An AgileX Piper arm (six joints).
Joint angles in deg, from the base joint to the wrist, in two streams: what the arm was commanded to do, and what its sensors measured. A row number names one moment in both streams.
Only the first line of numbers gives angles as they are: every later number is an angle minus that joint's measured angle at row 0.
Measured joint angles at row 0:
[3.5, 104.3, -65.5, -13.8, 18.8, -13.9]
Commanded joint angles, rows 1 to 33:
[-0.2, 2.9, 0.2, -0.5, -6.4, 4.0]
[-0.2, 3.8, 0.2, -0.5, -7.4, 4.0]
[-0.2, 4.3, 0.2, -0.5, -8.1, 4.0]
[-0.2, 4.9, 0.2, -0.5, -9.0, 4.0]
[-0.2, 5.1, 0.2, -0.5, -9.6, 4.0]
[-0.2, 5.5, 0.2, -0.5, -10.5, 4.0]
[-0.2, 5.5, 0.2, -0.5, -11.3, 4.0]
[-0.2, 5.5, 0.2, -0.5, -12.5, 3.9]
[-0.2, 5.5, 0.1, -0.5, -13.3, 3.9]
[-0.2, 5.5, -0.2, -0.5, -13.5, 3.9]
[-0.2, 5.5, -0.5, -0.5, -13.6, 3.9]
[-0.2, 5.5, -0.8, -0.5, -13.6, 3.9]
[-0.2, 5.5, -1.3, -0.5, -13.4, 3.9]
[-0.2, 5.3, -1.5, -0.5, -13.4, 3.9]
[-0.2, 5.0, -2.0, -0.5, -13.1, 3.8]
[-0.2, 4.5, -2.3, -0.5, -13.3, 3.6]
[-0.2, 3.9, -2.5, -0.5, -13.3, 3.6]
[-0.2, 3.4, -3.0, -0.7, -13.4, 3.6]
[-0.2, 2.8, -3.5, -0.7, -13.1, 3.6]
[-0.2, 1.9, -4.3, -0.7, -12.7, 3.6]
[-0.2, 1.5, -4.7, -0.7, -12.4, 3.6]
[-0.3, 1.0, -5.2, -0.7, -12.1, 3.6]
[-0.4, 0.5, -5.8, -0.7, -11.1, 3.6]
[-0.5, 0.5, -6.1, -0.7, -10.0, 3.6]
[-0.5, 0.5, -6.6, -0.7, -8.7, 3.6]
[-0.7, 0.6, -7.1, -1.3, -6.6, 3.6]
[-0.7, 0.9, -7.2, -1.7, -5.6, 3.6]
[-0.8, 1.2, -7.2, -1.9, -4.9, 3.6]
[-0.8, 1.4, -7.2, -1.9, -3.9, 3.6]
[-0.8, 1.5, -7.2, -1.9, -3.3, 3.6]
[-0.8, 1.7, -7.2, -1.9, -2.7, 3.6]
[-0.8, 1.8, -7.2, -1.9, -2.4, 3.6]
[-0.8, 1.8, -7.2, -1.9, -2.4, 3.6]
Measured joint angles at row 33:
[-0.3, 1.5, -6.9, -1.5, -4.0, 3.5]
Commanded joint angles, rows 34 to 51:
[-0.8, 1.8, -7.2, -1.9, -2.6, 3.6]
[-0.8, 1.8, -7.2, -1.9, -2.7, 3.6]
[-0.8, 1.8, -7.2, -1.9, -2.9, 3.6]
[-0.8, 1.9, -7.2, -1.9, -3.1, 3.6]
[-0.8, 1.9, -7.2, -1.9, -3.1, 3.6]
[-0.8, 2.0, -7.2, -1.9, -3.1, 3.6]
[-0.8, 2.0, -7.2, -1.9, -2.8, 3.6]
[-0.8, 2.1, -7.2, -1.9, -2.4, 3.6]
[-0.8, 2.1, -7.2, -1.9, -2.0, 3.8]
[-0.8, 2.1, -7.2, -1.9, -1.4, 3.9]
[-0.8, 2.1, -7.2, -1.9, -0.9, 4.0]
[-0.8, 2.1, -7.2, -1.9, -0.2, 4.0]
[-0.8, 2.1, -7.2, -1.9, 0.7, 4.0]
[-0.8, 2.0, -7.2, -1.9, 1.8, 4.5]
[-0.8, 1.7, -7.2, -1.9, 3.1, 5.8]
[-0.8, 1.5, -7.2, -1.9, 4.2, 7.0]
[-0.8, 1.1, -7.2, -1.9, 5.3, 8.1]
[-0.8, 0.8, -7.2, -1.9, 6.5, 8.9]
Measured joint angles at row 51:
[-0.5, 2.1, -6.9, -1.6, 2.3, 5.1]
